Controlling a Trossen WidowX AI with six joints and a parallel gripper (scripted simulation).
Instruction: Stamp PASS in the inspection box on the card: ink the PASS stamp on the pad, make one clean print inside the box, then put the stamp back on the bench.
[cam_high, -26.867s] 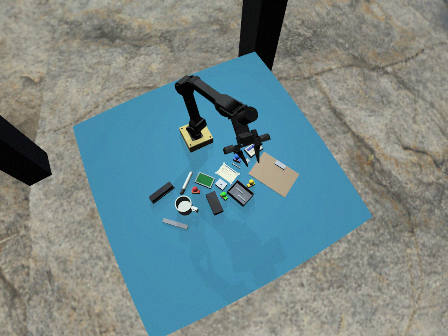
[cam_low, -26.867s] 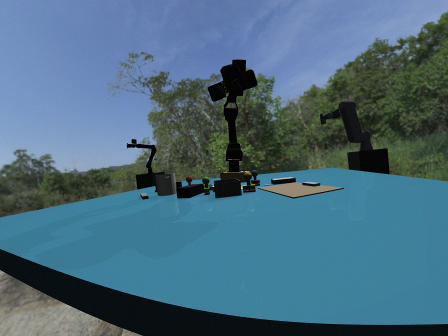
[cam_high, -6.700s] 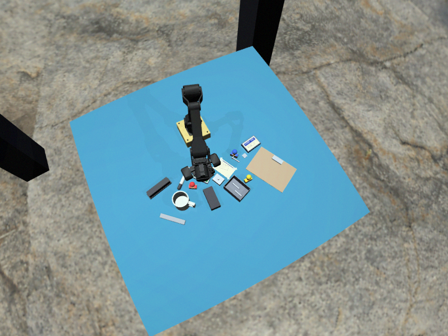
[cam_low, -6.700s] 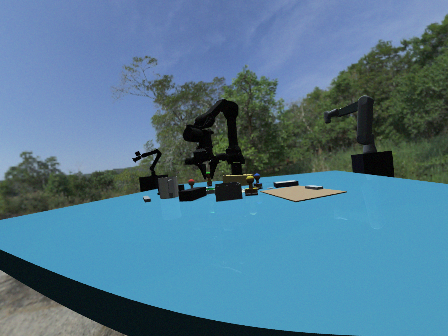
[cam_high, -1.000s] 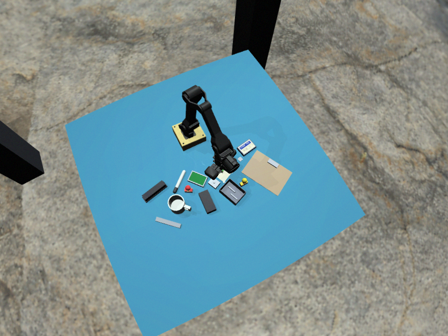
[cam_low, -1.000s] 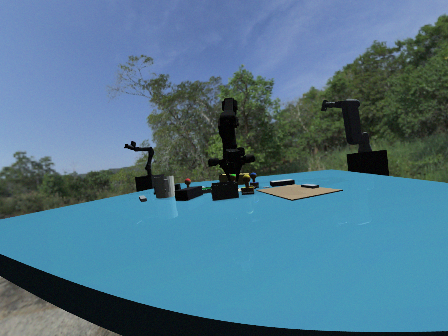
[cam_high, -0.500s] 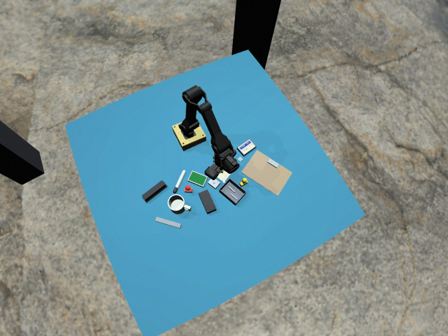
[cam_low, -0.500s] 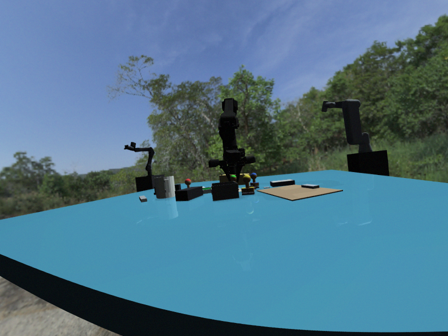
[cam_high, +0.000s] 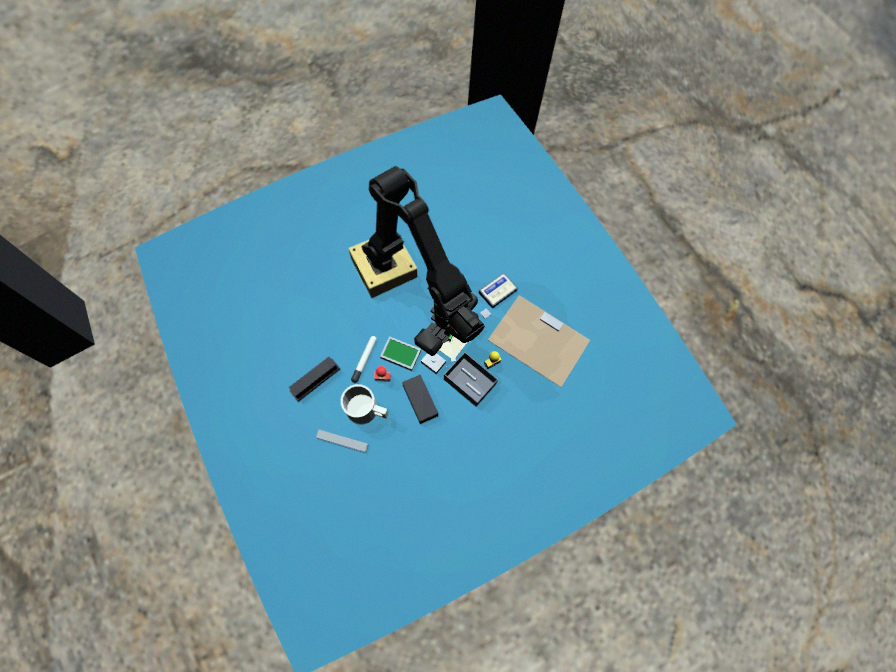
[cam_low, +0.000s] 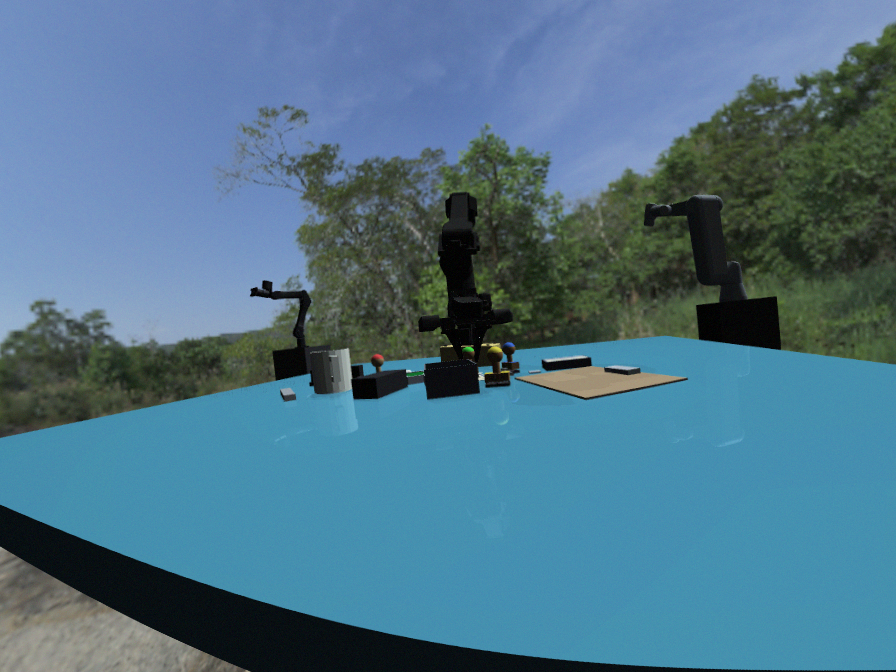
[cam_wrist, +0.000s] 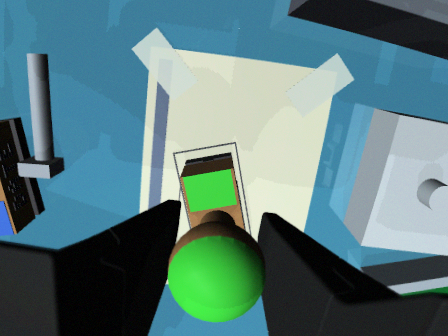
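My gripper tip is now 10 mm past the green-knobbed stamp and 10 mm above it. The rest, counted from my gripper tip: green ink pad 130 mm to the right, 30 mm below, 20 mm behind; then cream card 30 mm below; then blue-knobbed stamp 80 mm to the left, 40 mm behind, 10 mm below.
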